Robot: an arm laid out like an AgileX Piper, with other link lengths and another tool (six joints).
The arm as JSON. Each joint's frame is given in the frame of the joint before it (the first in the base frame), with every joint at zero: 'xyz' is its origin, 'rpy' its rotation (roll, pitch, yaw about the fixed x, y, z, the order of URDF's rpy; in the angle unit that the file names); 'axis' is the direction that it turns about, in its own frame. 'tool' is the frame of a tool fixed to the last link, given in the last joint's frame.
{
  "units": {
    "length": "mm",
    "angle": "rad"
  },
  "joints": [
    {
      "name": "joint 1",
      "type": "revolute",
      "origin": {
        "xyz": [
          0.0,
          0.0,
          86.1
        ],
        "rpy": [
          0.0,
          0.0,
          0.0
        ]
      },
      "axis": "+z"
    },
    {
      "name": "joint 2",
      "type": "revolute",
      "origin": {
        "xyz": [
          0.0,
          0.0,
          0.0
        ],
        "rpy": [
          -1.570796,
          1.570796,
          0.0
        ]
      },
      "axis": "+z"
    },
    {
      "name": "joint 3",
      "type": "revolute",
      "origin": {
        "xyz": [
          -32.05,
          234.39,
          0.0
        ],
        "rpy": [
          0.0,
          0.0,
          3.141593
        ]
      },
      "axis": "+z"
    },
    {
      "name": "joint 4",
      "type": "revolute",
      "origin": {
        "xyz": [
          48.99,
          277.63,
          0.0
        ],
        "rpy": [
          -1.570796,
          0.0,
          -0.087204
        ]
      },
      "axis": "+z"
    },
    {
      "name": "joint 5",
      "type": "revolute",
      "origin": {
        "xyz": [
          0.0,
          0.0,
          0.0
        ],
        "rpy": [
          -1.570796,
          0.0,
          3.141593
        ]
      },
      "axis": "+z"
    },
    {
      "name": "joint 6",
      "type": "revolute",
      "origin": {
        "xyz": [
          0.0,
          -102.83,
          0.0
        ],
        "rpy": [
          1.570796,
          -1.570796,
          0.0
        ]
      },
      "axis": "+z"
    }
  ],
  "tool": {
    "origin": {
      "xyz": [
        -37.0,
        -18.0,
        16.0
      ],
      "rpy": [
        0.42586,
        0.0,
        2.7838
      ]
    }
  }
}
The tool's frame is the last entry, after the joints.
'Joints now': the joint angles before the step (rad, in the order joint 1, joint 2, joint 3, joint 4, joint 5, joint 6). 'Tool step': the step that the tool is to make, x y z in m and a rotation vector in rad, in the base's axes. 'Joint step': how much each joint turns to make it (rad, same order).
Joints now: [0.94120, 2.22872, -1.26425, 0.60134, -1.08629, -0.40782]
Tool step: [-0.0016, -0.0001, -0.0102, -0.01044, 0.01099, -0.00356]
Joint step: [0.00415, 0.02454, -0.00162, 0.00652, -0.00814, 0.00262]
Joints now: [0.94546, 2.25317, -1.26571, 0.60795, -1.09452, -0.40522]
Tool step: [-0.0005, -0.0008, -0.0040, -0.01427, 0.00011, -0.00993]
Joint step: [0.00221, 0.01189, -0.00287, 0.01107, -0.00591, -0.01454]
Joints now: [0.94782, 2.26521, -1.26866, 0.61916, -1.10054, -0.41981]
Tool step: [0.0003, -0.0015, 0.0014, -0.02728, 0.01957, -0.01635]
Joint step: [0.00059, -0.01061, -0.00130, 0.03200, 0.03039, -0.04006]
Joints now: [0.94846, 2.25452, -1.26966, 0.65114, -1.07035, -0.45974]
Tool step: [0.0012, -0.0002, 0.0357, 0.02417, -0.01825, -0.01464]
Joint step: [0.00024, -0.09201, 0.00341, 0.03610, 0.03933, -0.05104]
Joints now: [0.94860, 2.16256, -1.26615, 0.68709, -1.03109, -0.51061]
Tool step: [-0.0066, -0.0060, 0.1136, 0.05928, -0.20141, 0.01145]
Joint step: [0.00006, -0.24114, 0.00194, -0.04430, 0.01248, -0.12037]
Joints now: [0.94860, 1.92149, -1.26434, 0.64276, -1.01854, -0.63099]
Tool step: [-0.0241, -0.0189, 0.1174, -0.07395, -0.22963, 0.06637]
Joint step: [-0.01386, -0.26322, 0.00069, -0.15572, 0.14370, -0.14802]
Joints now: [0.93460, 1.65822, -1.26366, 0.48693, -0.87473, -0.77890]
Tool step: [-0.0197, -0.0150, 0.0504, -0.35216, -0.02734, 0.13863]
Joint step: [-0.05708, -0.21775, 0.02501, -0.24068, 0.47103, -0.04926]
